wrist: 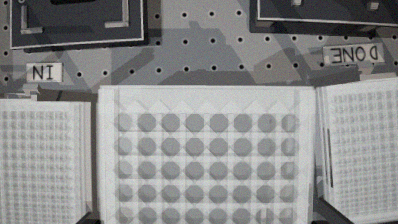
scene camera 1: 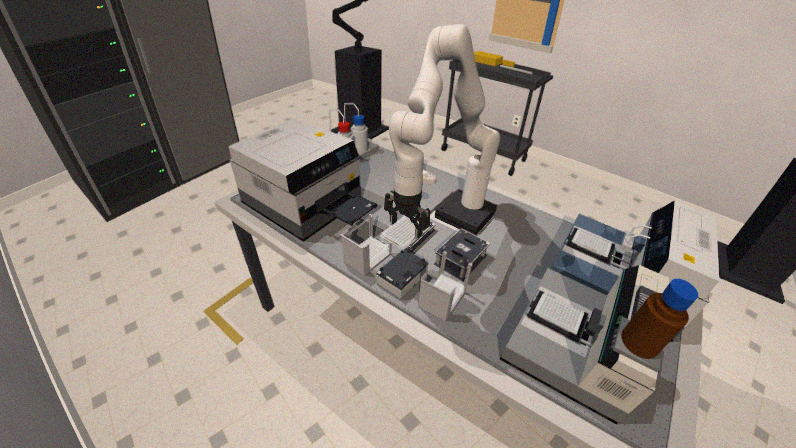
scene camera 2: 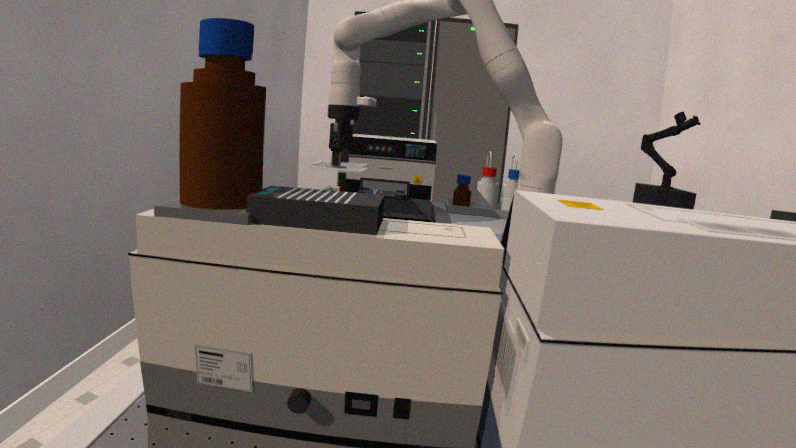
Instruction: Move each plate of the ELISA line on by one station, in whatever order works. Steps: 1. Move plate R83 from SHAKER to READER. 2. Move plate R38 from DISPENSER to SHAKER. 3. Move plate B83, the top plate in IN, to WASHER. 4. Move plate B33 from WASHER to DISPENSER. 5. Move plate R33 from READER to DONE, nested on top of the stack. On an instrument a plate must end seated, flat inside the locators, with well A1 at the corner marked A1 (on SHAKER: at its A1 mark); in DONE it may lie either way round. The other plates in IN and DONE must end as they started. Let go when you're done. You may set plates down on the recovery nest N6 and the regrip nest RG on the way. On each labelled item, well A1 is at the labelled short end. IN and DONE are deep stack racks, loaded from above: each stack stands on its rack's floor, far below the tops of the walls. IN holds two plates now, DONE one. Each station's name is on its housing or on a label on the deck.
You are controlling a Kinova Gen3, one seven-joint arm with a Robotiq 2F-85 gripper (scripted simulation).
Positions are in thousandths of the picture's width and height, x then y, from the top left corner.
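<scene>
Gripper (scene camera 2: 428,372) visible. Gripper (scene camera 1: 509,515) visible too. Shaker platform (scene camera 1: 511,590) in sight.
</scene>
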